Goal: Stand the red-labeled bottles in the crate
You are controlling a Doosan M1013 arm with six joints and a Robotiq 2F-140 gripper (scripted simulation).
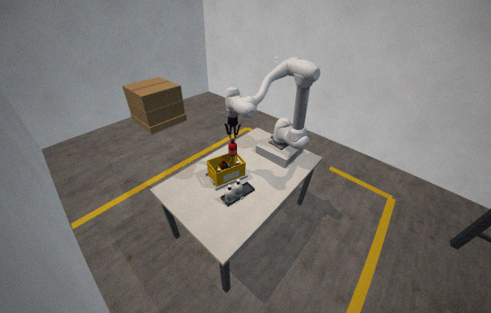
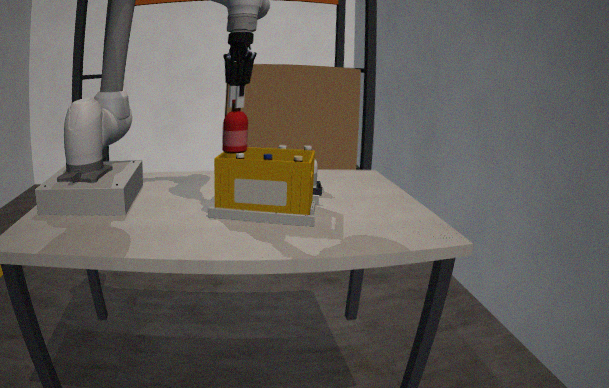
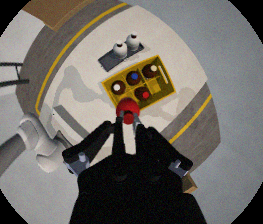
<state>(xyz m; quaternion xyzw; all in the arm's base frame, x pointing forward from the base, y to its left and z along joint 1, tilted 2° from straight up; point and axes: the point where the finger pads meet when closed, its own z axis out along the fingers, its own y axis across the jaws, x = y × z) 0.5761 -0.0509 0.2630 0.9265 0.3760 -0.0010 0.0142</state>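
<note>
Now: the red-labeled bottle 9 cm below my hand. Also, from my hand: crate (27 cm below, 9 cm ahead, 3 cm to the left).
</note>
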